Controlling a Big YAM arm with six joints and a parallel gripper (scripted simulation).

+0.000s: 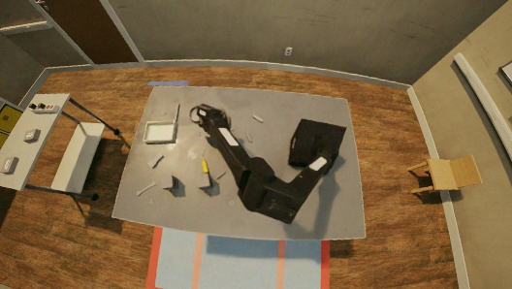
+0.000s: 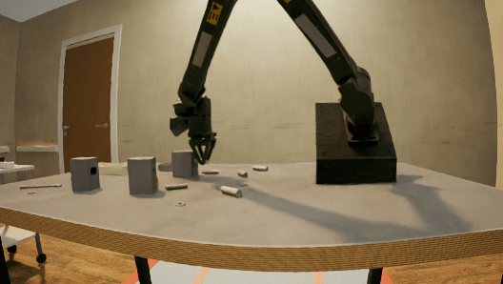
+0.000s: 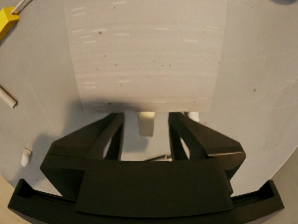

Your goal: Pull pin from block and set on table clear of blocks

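Right now the white pin is 2 cm ahead of my hand. Round my hand: white tray: 39 cm ahead, 2 cm to the left, 4 cm below.
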